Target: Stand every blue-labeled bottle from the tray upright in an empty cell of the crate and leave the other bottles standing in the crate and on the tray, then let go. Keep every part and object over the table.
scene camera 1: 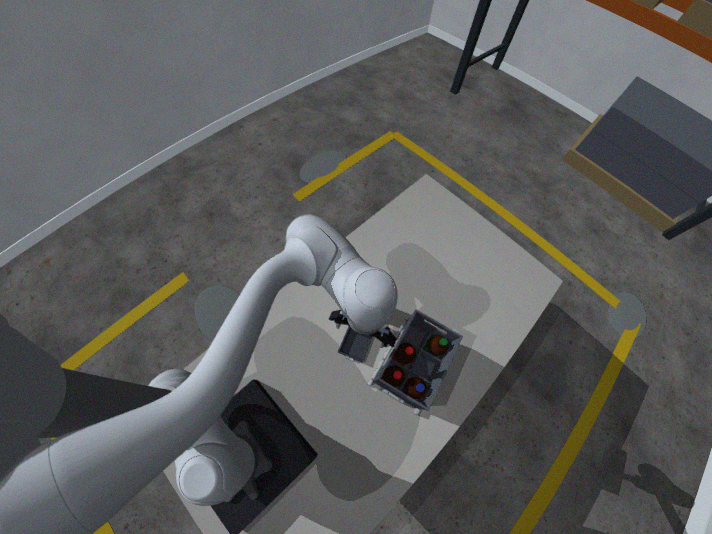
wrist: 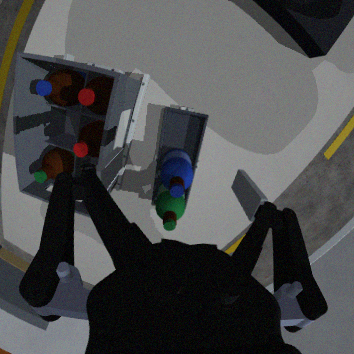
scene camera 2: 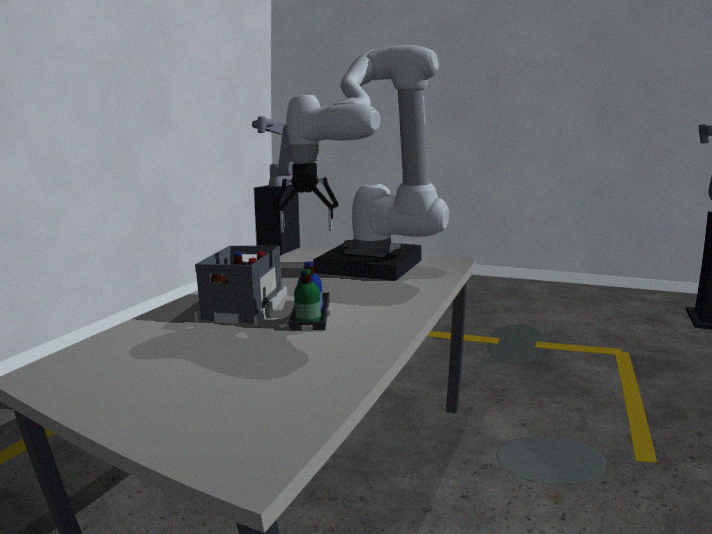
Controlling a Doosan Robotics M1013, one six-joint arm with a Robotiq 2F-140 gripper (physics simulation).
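Places are measured from the arm's base along level axes (x ahead, y left, z up), in centimetres.
Pixels of known places: gripper, fingertip midpoint: (wrist: 180, 168) (scene camera 2: 306, 230); arm's base, link origin: (scene camera 2: 372, 250).
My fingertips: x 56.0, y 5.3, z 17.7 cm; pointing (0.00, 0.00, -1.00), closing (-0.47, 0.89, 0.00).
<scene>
For each thing: its middle in the pictures, then the offset to it from my fingertips. Level surfaces: height alone.
- blue-labeled bottle, body centre: (wrist: 176, 173) (scene camera 2: 309, 287) dx +6.8, dy +4.9, dz -15.8 cm
- green bottle, body centre: (wrist: 169, 204) (scene camera 2: 307, 296) dx +14.6, dy +9.2, dz -15.8 cm
- crate, body centre: (wrist: 117, 155) (scene camera 2: 266, 284) (scene camera 1: 396, 340) dx +11.2, dy -8.0, dz -15.3 cm
- blue-capped bottle, body centre: (wrist: 67, 87) (scene camera 1: 415, 388) dx +5.4, dy -24.6, dz -15.5 cm
- green-capped bottle, body centre: (wrist: 59, 162) (scene camera 2: 217, 289) (scene camera 1: 437, 345) dx +22.0, dy -19.0, dz -15.5 cm
- table, surface height: dz -24.0 cm
My gripper (scene camera 1: 363, 326) (scene camera 2: 305, 221) (wrist: 180, 168) is wide open and empty, high above the tray (scene camera 1: 356, 346) (scene camera 2: 308, 327) (wrist: 204, 135). On the tray a blue-labeled bottle (scene camera 2: 316, 281) (wrist: 176, 167) stands upright beside a green bottle (scene camera 2: 307, 298) (wrist: 170, 204); the arm hides both in scene camera 1. The tray's end nearer the robot base is bare. The crate (scene camera 1: 439, 323) (scene camera 2: 224, 298) (wrist: 22, 100) holds a blue-capped bottle (scene camera 1: 416, 387) (wrist: 62, 89), a green-capped bottle (scene camera 1: 438, 346) (wrist: 56, 162) and two red-capped bottles, all upright. A middle cell and a corner cell look empty.
The crate stands close beside the tray, its walls higher than the tray's. The robot's black base (scene camera 1: 299, 451) (scene camera 2: 368, 263) (wrist: 305, 37) stands farther along the table (scene camera 1: 437, 201) (scene camera 2: 218, 425). In the wrist view my left finger overlaps a crate corner.
</scene>
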